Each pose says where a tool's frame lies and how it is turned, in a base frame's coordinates. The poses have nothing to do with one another.
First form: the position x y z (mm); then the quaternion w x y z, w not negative.
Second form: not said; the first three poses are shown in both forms.
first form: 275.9, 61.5, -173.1, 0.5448, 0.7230, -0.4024, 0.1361
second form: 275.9, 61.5, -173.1, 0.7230, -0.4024, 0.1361, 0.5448
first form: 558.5, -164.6, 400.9, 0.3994, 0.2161, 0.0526, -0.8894
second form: 558.5, -164.6, 400.9, 0.2161, 0.0526, -0.8894, 0.3994
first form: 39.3, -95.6, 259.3, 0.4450, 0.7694, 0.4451, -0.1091
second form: 39.3, -95.6, 259.3, 0.7694, 0.4451, -0.1091, 0.4450
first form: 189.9, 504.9, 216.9, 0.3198, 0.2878, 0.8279, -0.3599
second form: 189.9, 504.9, 216.9, 0.2878, 0.8279, -0.3599, 0.3198
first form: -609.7, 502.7, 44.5, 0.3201, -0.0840, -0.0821, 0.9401
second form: -609.7, 502.7, 44.5, -0.0840, -0.0821, 0.9401, 0.3201
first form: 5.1, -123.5, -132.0, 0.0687, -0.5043, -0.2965, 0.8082
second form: 5.1, -123.5, -132.0, -0.5043, -0.2965, 0.8082, 0.0687
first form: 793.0, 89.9, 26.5, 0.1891, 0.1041, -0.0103, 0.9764
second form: 793.0, 89.9, 26.5, 0.1041, -0.0103, 0.9764, 0.1891
